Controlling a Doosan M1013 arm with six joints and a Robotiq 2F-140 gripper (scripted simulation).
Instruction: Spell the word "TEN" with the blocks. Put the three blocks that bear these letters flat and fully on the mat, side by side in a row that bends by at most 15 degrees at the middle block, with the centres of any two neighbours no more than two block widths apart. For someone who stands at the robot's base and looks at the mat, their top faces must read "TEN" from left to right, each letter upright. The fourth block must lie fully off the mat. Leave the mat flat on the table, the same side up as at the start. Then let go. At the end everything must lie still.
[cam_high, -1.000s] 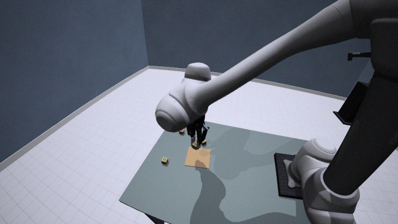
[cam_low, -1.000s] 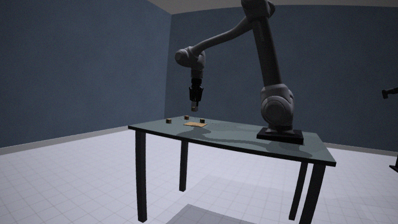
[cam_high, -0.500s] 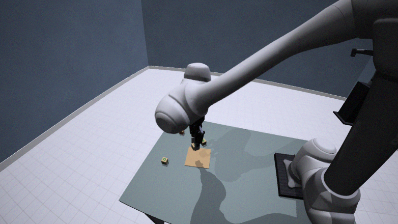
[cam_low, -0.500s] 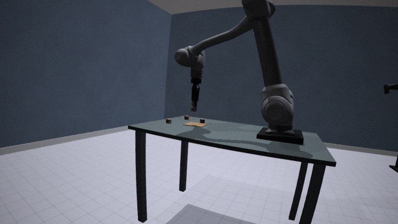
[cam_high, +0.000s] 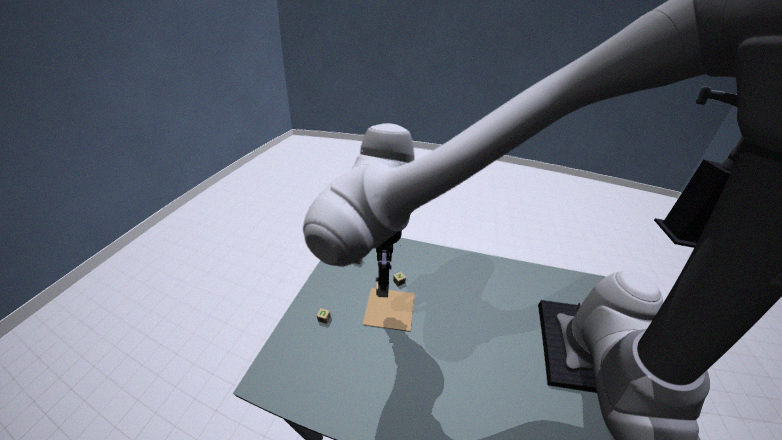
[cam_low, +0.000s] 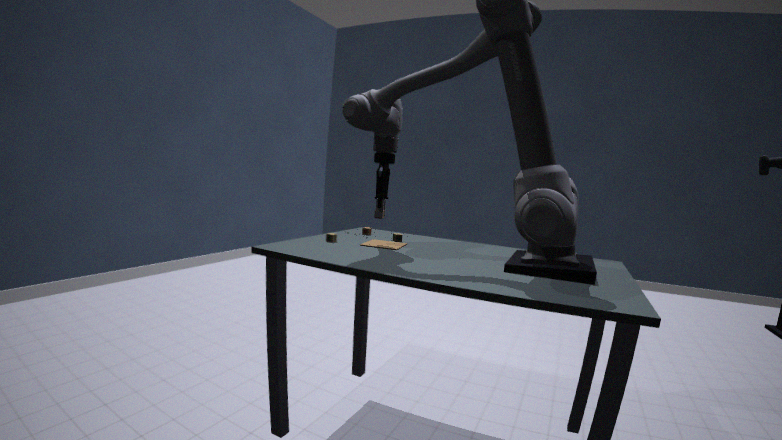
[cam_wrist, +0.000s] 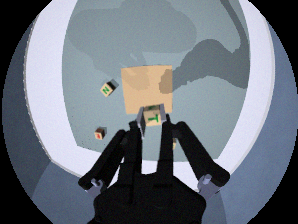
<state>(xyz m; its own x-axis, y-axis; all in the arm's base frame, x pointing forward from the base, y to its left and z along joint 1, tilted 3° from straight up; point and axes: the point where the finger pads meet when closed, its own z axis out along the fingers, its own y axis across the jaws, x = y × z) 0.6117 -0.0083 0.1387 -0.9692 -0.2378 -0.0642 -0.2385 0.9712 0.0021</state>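
The tan mat lies 140 mm below my hand, 20 mm to the right of it and 20 mm behind it. Round my hand: block: 20 mm below.
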